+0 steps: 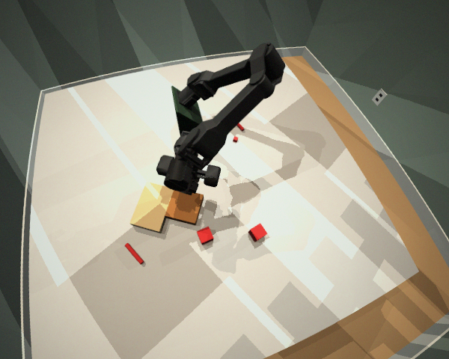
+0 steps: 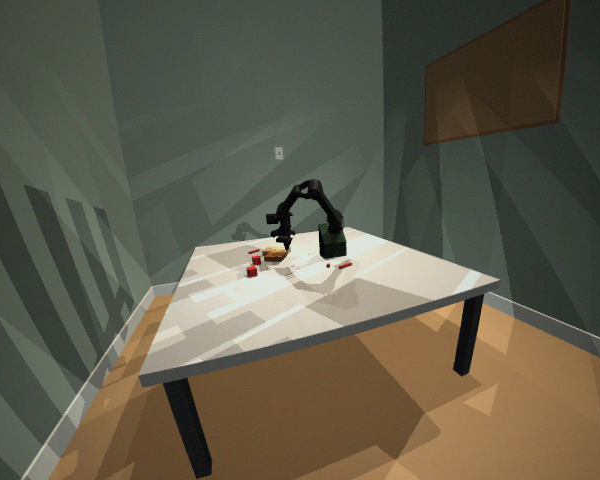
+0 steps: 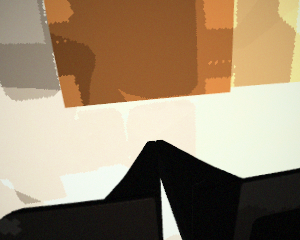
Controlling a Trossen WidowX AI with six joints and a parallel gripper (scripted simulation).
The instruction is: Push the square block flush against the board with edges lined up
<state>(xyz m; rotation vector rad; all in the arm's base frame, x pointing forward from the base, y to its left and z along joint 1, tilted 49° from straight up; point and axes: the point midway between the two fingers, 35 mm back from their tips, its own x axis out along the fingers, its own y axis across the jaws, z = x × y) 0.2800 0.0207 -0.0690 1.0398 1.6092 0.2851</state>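
My gripper tip is now 60 mm short of the orange square block, 40 mm to the left of it and 40 mm above it. Round my gripper tip: small red bit 220 mm to the left, 170 mm behind, 40 mm below; then pale yellow board 140 mm to the right, 40 mm below, 40 mm ahead.
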